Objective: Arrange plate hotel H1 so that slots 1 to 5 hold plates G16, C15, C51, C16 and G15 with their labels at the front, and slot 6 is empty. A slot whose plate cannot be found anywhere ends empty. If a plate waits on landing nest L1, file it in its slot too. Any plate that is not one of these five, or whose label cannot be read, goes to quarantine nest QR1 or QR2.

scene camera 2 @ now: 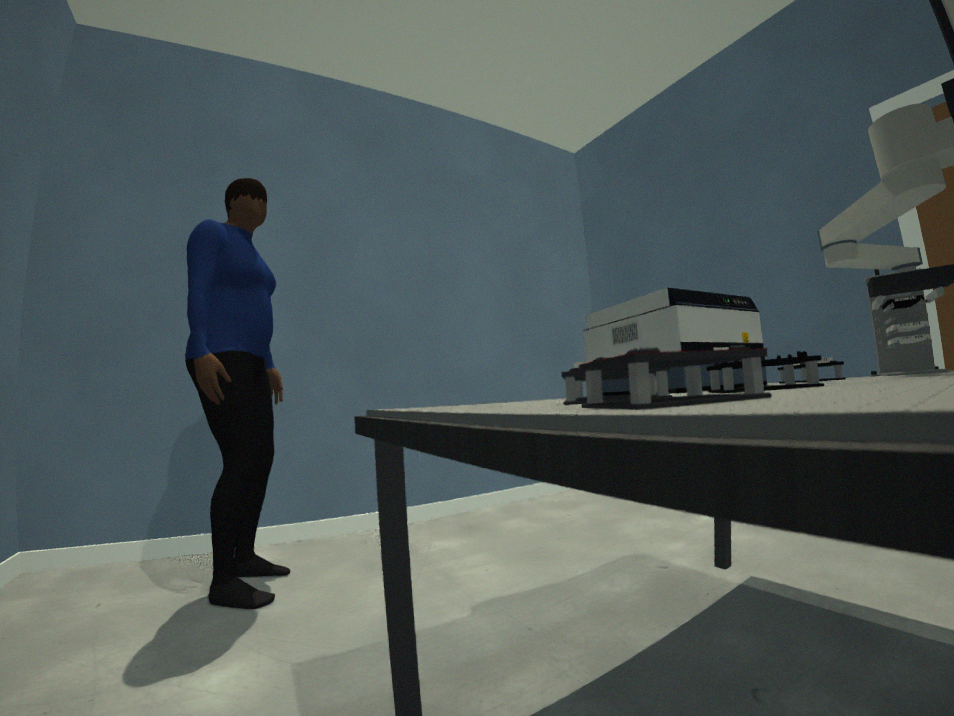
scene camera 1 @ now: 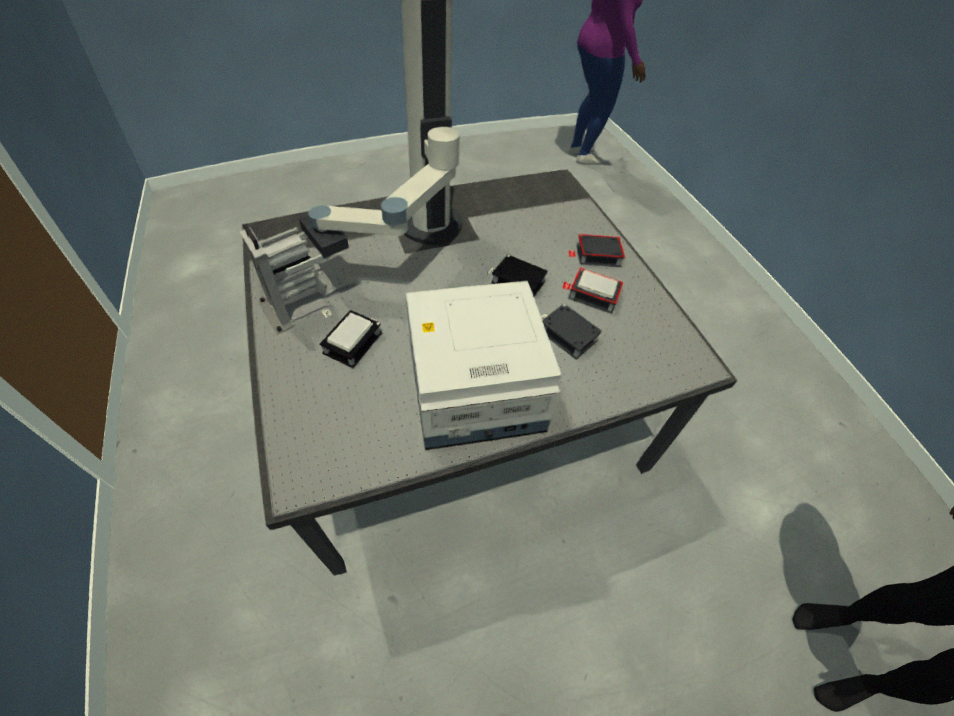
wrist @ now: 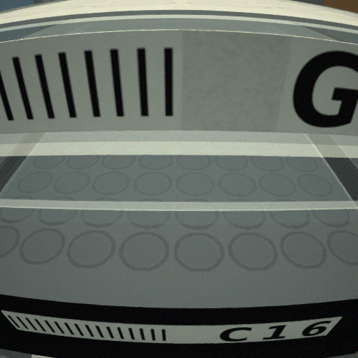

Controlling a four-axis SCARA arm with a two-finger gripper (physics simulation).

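Observation:
Plate hotel H1 (scene camera 1: 271, 281) (scene camera 2: 897, 354) stands at the left of the table, with several pale plates in it. Plate C16 (wrist: 200, 280), black-edged with its label facing the wrist camera, lies level low in the wrist view. A clear plate above it shows a barcode label (wrist: 235, 82) starting with G; the rest is cut off. My gripper (scene camera 1: 323, 235) (scene camera 2: 910, 299) is at the hotel front around plate C16, open and not clamping it. Its fingers do not show in the wrist view. The slot number is not readable. A white plate (scene camera 1: 597, 284) sits on a red-edged quarantine nest (scene camera 1: 587, 295).
The other red-edged nest (scene camera 1: 601, 245) bears no white plate. A black nest (scene camera 1: 331, 351) near the hotel holds a white plate (scene camera 1: 351, 331). Black stands (scene camera 1: 520, 271) (scene camera 1: 571, 328) flank a large white instrument (scene camera 1: 485, 331) (scene camera 2: 639, 331). The arm's column (scene camera 1: 414, 92) rises behind.

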